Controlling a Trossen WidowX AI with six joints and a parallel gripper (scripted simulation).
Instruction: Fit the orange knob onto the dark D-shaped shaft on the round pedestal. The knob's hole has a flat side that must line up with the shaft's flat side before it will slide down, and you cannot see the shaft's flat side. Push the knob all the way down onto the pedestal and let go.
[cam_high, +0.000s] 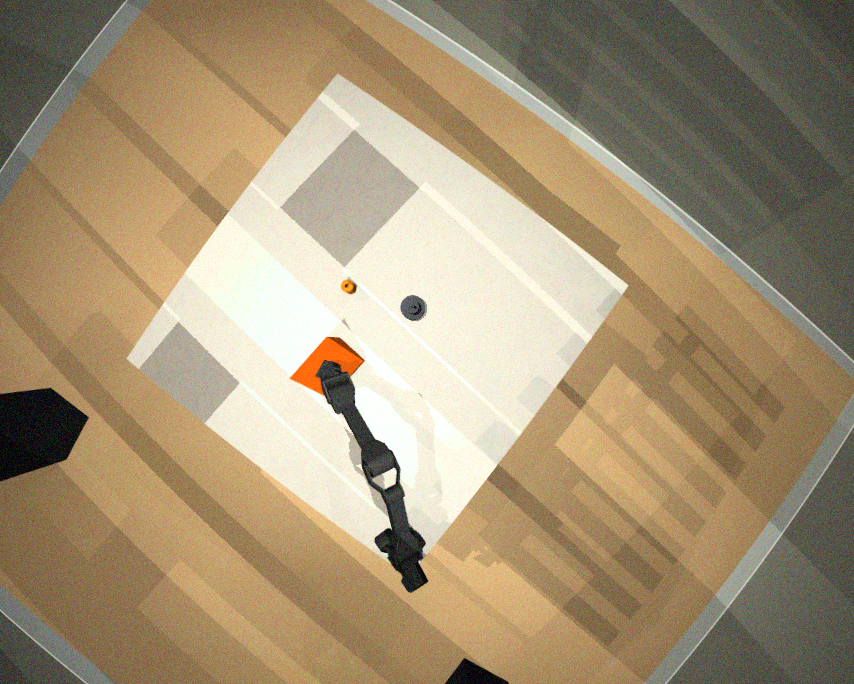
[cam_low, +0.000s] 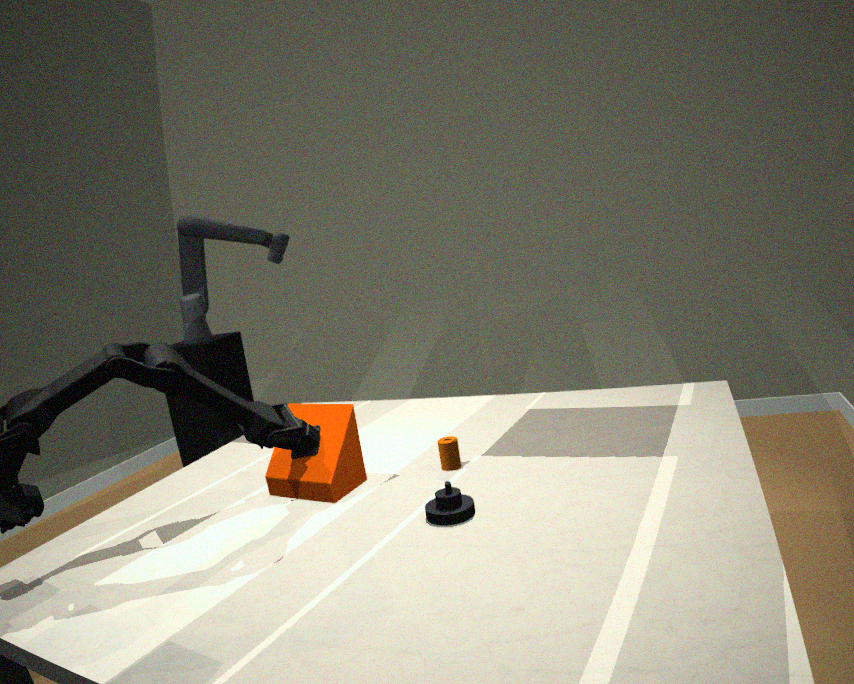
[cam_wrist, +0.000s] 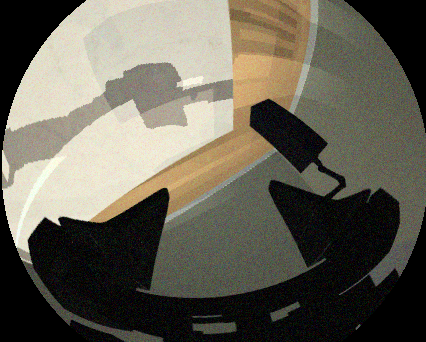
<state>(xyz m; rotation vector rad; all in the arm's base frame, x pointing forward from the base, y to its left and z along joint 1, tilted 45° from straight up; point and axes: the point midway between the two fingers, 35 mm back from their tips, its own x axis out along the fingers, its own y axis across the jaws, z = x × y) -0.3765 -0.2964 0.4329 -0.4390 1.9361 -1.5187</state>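
The orange knob lies 67 cm ahead of my gripper tip, 63 cm to the left of it and 8 cm below it. The rest, counted from my gripper tip: round dark pedestal: 73 cm ahead, 41 cm to the left, 8 cm below.
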